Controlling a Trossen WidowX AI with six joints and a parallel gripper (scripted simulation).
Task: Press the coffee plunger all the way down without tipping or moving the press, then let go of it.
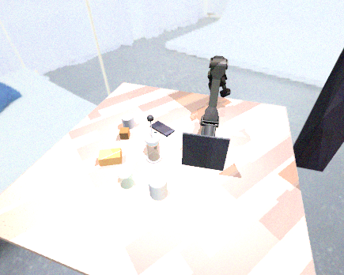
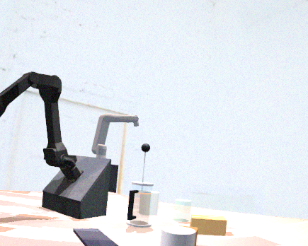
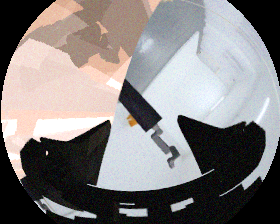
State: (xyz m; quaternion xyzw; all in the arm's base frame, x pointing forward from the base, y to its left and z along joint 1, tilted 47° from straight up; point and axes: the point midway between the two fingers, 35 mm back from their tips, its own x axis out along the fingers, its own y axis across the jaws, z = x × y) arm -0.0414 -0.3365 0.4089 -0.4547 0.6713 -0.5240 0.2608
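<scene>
My gripper tip is now 320 mm short of the glass coffee press, 610 mm to the right of it and 20 mm above it. Round my gripper tip: greenish glass (390 mm ahead, 820 mm to the left, 110 mm below); then grey cup (570 mm ahead, 420 mm to the left, 120 mm below); then dark flat slab (360 mm ahead, 390 mm to the left, 150 mm below).
</scene>
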